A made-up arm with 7 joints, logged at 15 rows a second.
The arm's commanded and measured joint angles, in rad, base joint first. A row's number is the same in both.
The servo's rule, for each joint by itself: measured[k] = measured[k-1] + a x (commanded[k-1-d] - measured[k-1]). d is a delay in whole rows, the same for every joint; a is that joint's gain. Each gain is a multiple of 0.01, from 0.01 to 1. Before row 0 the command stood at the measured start. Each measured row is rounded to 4 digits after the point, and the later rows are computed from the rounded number. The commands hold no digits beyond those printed.
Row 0, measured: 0.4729 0.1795 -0.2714 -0.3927 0.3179 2.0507 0.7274
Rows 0 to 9, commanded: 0.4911 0.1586 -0.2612 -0.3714 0.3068 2.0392 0.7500; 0.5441 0.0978 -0.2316 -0.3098 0.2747 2.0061 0.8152; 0.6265 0.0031 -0.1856 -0.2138 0.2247 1.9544 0.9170; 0.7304 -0.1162 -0.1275 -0.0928 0.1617 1.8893 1.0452; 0.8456 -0.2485 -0.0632 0.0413 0.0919 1.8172 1.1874; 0.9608 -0.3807 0.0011 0.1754 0.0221 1.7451 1.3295; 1.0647 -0.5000 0.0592 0.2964 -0.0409 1.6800 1.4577; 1.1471 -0.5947 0.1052 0.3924 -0.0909 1.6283 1.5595; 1.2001 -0.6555 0.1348 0.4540 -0.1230 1.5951 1.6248; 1.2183 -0.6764 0.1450 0.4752 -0.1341 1.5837 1.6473
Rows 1 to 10, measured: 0.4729 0.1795 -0.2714 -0.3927 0.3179 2.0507 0.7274; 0.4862 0.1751 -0.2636 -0.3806 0.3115 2.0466 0.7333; 0.5285 0.1589 -0.2393 -0.3402 0.2902 2.0320 0.7546; 0.6000 0.1262 -0.1985 -0.2682 0.2522 2.0041 0.7968; 0.6952 0.0753 -0.1445 -0.1682 0.1997 1.9628 0.8614; 0.8050 0.0073 -0.0827 -0.0488 0.1372 1.9104 0.9462; 0.9187 -0.0742 -0.0190 0.0790 0.0704 1.8509 1.0459; 1.0253 -0.1636 0.0404 0.2029 0.0058 1.7894 1.1530; 1.1142 -0.2541 0.0896 0.3109 -0.0503 1.7314 1.2587; 1.1769 -0.3384 0.1240 0.3925 -0.0925 1.6823 1.3539
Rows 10 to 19, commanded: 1.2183 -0.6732 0.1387 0.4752 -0.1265 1.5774 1.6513; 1.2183 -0.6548 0.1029 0.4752 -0.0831 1.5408 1.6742; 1.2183 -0.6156 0.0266 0.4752 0.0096 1.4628 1.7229; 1.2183 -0.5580 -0.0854 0.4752 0.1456 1.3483 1.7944; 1.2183 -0.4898 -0.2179 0.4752 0.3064 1.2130 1.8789; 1.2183 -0.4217 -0.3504 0.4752 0.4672 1.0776 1.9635; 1.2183 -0.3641 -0.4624 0.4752 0.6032 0.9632 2.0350; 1.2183 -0.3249 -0.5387 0.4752 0.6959 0.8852 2.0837; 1.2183 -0.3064 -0.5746 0.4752 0.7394 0.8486 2.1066; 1.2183 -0.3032 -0.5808 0.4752 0.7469 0.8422 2.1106
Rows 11 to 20, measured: 1.2071 -0.4094 0.1400 0.4396 -0.1166 1.6468 1.4302; 1.2153 -0.4648 0.1390 0.4599 -0.1223 1.6218 1.4877; 1.2175 -0.5047 0.1116 0.4686 -0.0996 1.5926 1.5362; 1.2181 -0.5280 0.0470 0.4724 -0.0363 1.5459 1.5847; 1.2182 -0.5343 -0.0536 0.4740 0.0692 1.4748 1.6392; 1.2183 -0.5250 -0.1785 0.4747 0.2068 1.3806 1.7015; 1.2183 -0.5033 -0.3091 0.4750 0.3578 1.2715 1.7696; 1.2183 -0.4741 -0.4256 0.4751 0.5001 1.1605 1.8386; 1.2183 -0.4428 -0.5116 0.4752 0.6137 1.0614 1.9023; 1.2183 -0.4142 -0.5595 0.4752 0.6866 0.9848 1.9554
